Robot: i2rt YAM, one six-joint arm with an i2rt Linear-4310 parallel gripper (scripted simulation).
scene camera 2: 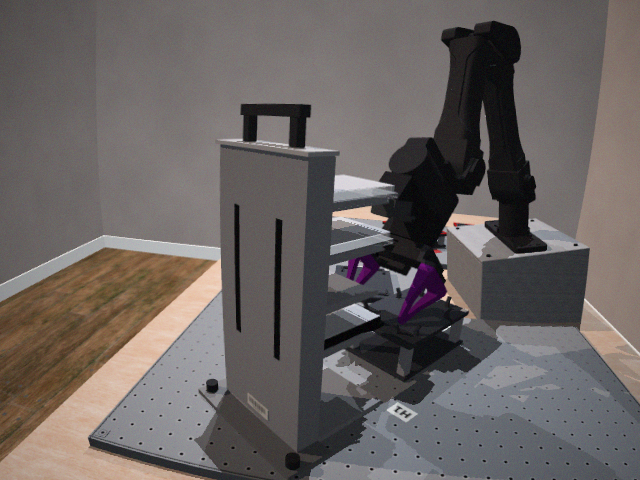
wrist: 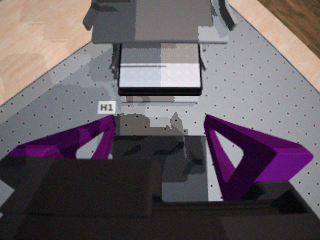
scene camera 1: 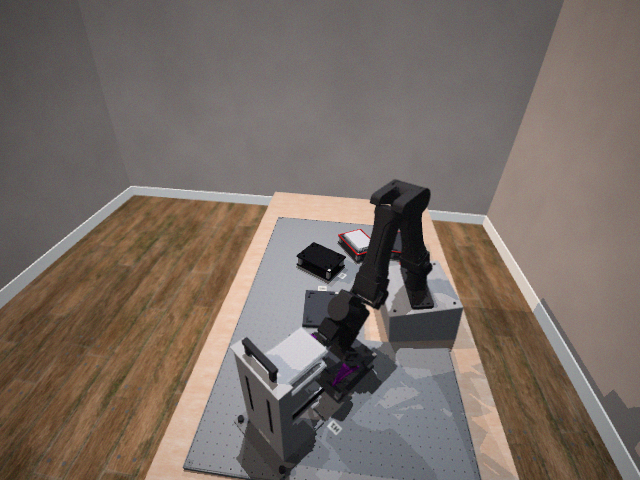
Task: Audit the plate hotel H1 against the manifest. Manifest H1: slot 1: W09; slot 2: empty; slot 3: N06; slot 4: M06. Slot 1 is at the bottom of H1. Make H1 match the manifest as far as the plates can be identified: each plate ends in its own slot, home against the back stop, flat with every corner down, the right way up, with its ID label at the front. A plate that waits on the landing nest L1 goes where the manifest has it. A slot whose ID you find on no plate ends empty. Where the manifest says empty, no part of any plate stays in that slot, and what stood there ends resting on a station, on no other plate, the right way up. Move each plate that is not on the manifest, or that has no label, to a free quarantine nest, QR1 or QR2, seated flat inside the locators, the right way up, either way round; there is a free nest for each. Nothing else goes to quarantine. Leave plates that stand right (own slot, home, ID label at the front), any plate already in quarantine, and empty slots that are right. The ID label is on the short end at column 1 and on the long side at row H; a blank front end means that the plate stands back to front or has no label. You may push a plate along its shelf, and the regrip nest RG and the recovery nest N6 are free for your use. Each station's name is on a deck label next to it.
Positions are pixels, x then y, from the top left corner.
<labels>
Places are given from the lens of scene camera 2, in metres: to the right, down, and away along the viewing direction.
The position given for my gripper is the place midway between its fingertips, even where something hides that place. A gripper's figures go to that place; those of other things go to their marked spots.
my gripper (scene camera 2: 371, 309): 0.07, 0.09, 0.56
white plate (scene camera 2: 346, 187): 0.03, -0.05, 0.42
dark plate (scene camera 2: 343, 324): 0.03, 0.10, 0.48
The marked spots on the dark plate and the white plate are 0.16 m apart.
</labels>
